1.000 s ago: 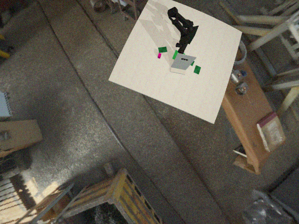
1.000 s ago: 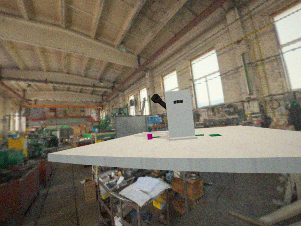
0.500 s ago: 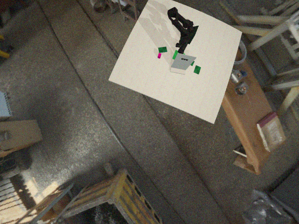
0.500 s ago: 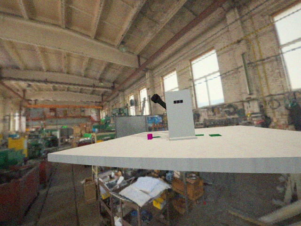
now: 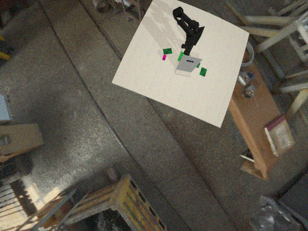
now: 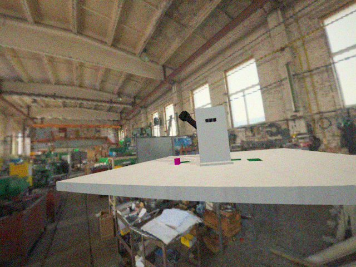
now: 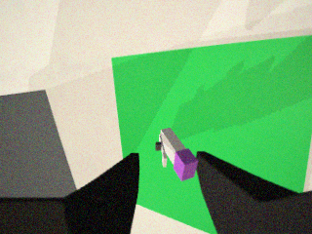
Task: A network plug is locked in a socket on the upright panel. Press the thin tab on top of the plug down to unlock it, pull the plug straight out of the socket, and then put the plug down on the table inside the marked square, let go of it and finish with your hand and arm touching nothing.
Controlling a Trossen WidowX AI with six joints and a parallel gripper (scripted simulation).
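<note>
Now: the purple plug 1 cm below my gripper tip. Round my gripper tip: grey panel (15 cm ahead, 13 cm above, 6 cm to the left); bright green square (2 cm below).
</note>
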